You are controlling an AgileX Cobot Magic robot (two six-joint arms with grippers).
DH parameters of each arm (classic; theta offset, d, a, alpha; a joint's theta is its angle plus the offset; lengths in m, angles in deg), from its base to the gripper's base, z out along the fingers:
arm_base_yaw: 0 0.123 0 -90
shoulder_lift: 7.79 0 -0.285 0
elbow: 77.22 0 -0.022 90
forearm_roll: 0 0.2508 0 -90
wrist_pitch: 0 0 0.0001 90
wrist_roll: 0 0.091 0 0
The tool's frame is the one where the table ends.
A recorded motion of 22 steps. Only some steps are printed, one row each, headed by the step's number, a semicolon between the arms.
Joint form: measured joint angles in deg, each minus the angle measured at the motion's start. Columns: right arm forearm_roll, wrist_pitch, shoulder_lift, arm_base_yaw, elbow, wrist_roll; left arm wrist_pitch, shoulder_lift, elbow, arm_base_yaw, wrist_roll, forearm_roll.
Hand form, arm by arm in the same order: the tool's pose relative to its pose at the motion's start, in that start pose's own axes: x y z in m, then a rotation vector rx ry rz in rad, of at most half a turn. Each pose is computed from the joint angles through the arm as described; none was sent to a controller.
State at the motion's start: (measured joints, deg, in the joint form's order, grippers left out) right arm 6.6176 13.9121 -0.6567 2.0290 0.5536 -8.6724; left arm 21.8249 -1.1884 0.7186 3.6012 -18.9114 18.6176
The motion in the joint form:
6: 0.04 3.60 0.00 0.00 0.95 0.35; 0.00 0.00 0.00 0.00 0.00 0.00
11: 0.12 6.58 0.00 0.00 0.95 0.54; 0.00 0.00 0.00 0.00 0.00 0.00
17: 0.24 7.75 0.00 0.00 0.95 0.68; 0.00 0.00 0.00 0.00 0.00 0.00
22: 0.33 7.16 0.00 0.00 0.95 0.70; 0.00 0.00 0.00 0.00 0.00 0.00
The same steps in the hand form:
6: 0.0111 0.0011 0.0010 -0.0101 0.0787 0.0073; 0.0000 0.0000 0.0000 0.0000 0.0000 0.0000
11: 0.0158 0.0018 0.0005 -0.0180 0.1301 0.0120; 0.0000 0.0000 0.0000 0.0000 0.0000 0.0000
17: 0.0176 0.0022 0.0003 -0.0214 0.1502 0.0164; 0.0000 0.0000 0.0000 0.0000 0.0000 0.0000
22: 0.0166 0.0021 0.0004 -0.0203 0.1400 0.0183; 0.0000 0.0000 0.0000 0.0000 0.0000 0.0000

